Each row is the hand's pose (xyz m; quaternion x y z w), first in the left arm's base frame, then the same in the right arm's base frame.
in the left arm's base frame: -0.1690 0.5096 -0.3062 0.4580 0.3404 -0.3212 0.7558
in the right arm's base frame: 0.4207 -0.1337 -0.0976 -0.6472 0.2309 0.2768 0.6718
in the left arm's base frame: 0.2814 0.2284 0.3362 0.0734 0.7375 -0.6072 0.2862
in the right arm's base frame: -0.1426 0.4333 -0.3338 -0.7353 -0.1705 -0.3725 0.5398
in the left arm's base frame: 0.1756 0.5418 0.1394 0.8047 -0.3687 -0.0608 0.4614
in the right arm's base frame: -0.0505 0.0597 -0.3404 0.1471 0.5044 0.5443 0.6540
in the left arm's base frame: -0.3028 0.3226 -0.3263 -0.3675 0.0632 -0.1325 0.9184
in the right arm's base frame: 0.5196 -0.0039 0.0656 -0.7020 -0.3218 0.6332 0.0515
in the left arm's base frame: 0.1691 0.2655 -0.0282 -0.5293 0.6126 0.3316 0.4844
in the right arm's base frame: 0.1995 0.2624 -0.3106 0.8619 0.0530 -0.0597 0.5007
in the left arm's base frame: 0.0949 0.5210 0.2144 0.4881 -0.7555 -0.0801 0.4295
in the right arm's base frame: -0.1030 0.0791 -0.2433 0.3935 0.1759 0.7681 0.4735
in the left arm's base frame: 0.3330 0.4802 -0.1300 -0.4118 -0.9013 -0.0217 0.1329
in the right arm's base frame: 0.2012 0.0795 -0.5338 -0.5100 0.5005 -0.6729 0.1915
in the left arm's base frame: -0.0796 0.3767 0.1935 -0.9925 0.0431 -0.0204 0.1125
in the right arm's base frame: -0.0125 0.1586 -0.0504 0.3031 0.7465 -0.0800 0.5869
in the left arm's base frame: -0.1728 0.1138 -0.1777 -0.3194 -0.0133 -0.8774 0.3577
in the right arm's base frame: 0.4342 0.2662 0.0168 -0.3026 -0.7843 0.1092 0.5305
